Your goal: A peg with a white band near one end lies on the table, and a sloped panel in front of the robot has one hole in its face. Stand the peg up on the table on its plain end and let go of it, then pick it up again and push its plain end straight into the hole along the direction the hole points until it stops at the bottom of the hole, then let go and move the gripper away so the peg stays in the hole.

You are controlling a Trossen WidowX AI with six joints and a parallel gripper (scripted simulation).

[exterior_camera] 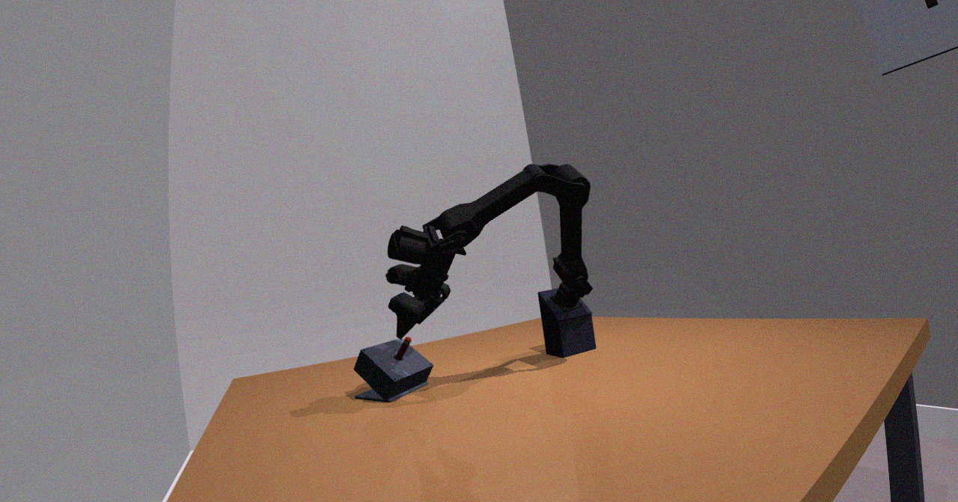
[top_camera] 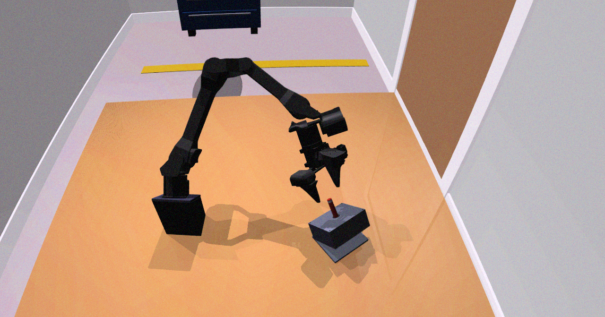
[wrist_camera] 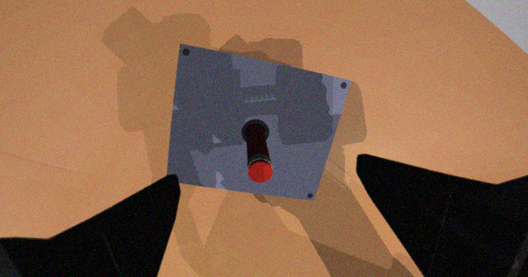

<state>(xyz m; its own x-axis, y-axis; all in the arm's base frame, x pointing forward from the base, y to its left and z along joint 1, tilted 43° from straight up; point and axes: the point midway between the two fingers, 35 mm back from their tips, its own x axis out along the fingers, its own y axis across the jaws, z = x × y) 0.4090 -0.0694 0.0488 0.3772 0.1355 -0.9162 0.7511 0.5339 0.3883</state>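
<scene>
My gripper tip is 4 cm above the red peg, 1 cm to the left of it and 1 cm short of it. The rest, counted from my gripper tip: sloped grey panel 8 cm below, 5 cm to the right, 3 cm ahead.
</scene>
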